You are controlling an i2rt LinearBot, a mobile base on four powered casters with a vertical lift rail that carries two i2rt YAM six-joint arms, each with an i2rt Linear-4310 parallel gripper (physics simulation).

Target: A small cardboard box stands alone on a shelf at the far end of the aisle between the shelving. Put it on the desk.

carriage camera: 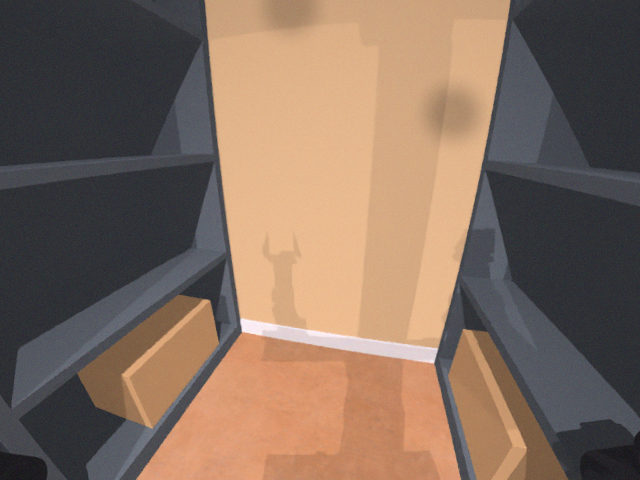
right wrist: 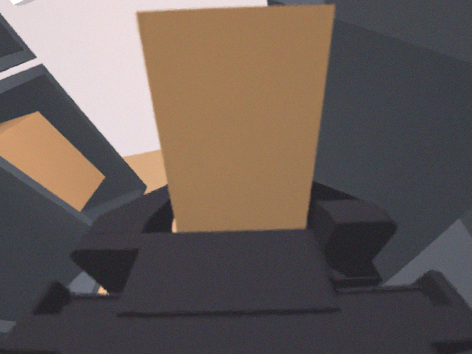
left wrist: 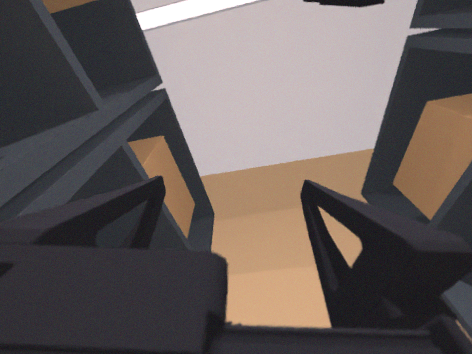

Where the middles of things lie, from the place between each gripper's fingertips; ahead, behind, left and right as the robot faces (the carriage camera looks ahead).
Right now the small cardboard box (right wrist: pixel 237 99) is 40 mm behind my right hand and 20 mm below it.
The small cardboard box is 2 cm behind my left hand, 64 cm to the right of it and 2 cm below it.
